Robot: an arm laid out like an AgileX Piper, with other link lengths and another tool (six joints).
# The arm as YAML. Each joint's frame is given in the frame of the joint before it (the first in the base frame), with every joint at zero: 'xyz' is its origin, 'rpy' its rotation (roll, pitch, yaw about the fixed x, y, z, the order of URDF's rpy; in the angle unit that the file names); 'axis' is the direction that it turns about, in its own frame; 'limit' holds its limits. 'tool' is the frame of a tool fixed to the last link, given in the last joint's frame.
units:
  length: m
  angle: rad
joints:
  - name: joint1
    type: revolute
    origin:
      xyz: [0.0, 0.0, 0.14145]
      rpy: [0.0, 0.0, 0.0]
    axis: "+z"
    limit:
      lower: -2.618
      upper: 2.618
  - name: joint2
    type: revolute
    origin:
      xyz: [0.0, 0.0, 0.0]
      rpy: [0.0, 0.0, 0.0]
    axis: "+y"
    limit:
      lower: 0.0
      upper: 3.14
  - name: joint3
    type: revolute
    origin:
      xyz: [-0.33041, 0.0, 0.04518]
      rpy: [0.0, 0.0, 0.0]
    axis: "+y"
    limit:
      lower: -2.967
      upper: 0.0
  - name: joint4
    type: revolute
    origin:
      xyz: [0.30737, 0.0, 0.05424]
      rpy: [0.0, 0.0, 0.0]
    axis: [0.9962, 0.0, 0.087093]
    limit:
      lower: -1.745
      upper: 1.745
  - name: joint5
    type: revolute
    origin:
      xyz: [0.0, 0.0, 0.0]
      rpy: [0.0, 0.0, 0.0]
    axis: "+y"
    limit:
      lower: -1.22
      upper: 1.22
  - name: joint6
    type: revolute
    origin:
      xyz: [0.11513, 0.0, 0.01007]
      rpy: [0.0, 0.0, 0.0]
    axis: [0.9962, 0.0, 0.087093]
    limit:
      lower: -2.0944
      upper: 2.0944
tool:
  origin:
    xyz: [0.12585, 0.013, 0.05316]
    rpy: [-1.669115, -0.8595, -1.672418]
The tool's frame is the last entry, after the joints.
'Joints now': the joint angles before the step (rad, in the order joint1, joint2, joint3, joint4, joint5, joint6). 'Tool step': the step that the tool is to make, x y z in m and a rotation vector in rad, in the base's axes. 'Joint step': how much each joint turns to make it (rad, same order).
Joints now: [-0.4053 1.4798 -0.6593 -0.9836 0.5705 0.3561]
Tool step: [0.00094 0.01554 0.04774 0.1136 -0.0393 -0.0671]
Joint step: [-0.0001 -0.0994 -0.1170 0.3681 0.1465 -0.2871]
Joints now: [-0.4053 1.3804 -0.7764 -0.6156 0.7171 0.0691]
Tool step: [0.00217 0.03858 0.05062 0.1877 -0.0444 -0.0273]
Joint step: [-0.0001 -0.0807 -0.1442 0.3331 0.2109 -0.2132]
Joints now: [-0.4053 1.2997 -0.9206 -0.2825 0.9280 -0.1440]
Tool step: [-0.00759 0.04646 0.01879 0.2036 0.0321 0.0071]
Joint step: [-0.0001 -0.0180 -0.0907 0.2198 0.2067 -0.0986]
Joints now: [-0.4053 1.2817 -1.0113 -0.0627 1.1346 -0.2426]
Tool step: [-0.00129 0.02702 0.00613 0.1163 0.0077 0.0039]
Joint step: [0.0000 -0.0008 -0.0274 0.1109 0.0808 -0.0238]
